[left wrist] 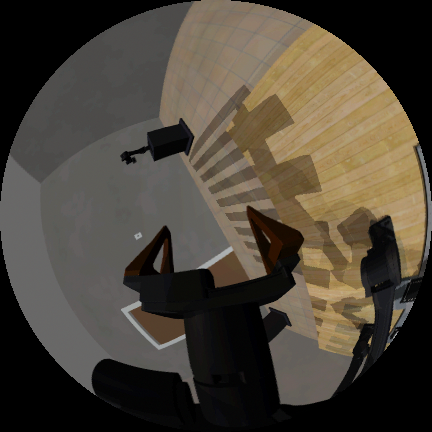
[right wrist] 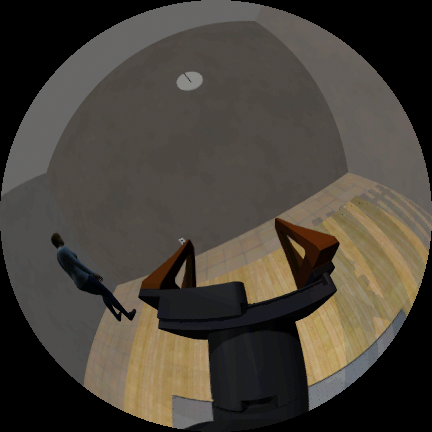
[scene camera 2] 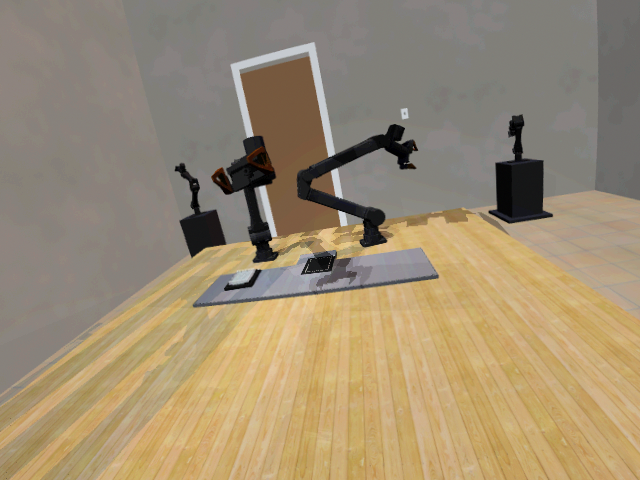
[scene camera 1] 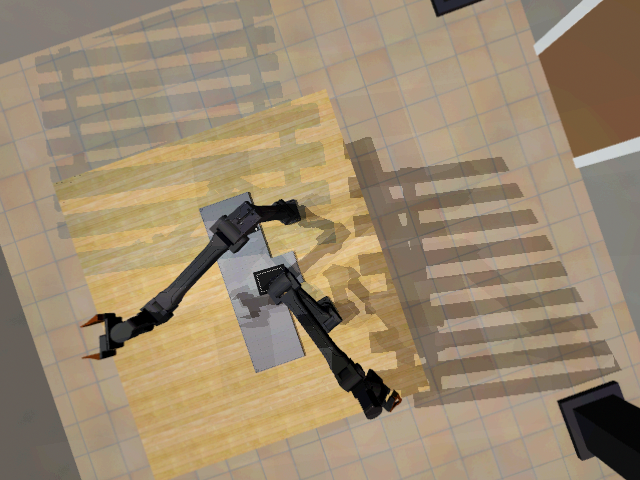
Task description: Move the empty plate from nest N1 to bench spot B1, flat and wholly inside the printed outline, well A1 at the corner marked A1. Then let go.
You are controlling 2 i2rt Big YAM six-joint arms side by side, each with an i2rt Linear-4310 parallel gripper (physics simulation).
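Where they show: left gripper, fingertip midpoint: [left wrist: 205, 219] [scene camera 2: 416, 159] [scene camera 1: 391, 391]; right gripper, fingertip midpoint: [right wrist: 232, 233] [scene camera 2: 229, 169] [scene camera 1: 82, 342]; left arm's base, link origin: [left wrist: 383, 237] [scene camera 2: 373, 242] [scene camera 1: 325, 309]; right arm's base, link origin: [scene camera 2: 265, 258] [scene camera 1: 290, 212].
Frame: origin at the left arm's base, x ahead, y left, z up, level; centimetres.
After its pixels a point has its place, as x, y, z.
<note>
A pale plate [scene camera 2: 242, 277] @(18.1, -61.6, 3.9) lies on a black nest [scene camera 2: 255, 280] @(18.4, -56.6, 1.4) at the left end of the grey board [scene camera 1: 276, 347] @(32.8, 3.0, 1.3) [scene camera 2: 398, 265] @(34.8, 0.0, 1.3); it does not show in scene camera 1. A black pad [scene camera 1: 265, 281] @(19.2, -29.8, 1.5) [scene camera 2: 318, 264] @(16.1, -29.1, 1.5) with a dashed white outline lies mid-board; labels and corner marks are too small to read. My left gripper [scene camera 1: 397, 400] @(-9.4, 30.8, 34.9) [scene camera 2: 414, 155] @(-9.4, 30.8, 34.9) [left wrist: 205, 219] @(-9.4, 30.8, 34.9) is open and empty, raised at the far end of its arm, away from the board. My right gripper [scene camera 1: 83, 341] @(66.6, -45.8, 48.0) [scene camera 2: 238, 166] @(66.6, -45.8, 48.0) [right wrist: 232, 233] @(66.6, -45.8, 48.0) is open and empty, high and beyond the table edge in scene camera 1.
The wooden table [scene camera 1: 206, 413] @(83.8, 13.6, 0.0) [scene camera 2: 361, 372] @(82.5, -26.8, 0.0) carries the board and both arm bases. In scene camera 1 my right arm [scene camera 1: 191, 273] @(24.1, -45.9, 49.0) crosses above the board's upper part; my left arm [scene camera 1: 315, 325] @(-0.3, -9.3, 45.1) partly covers the pad. Black pedestals [scene camera 2: 519, 188] [scene camera 2: 204, 229] stand beyond the table.
</note>
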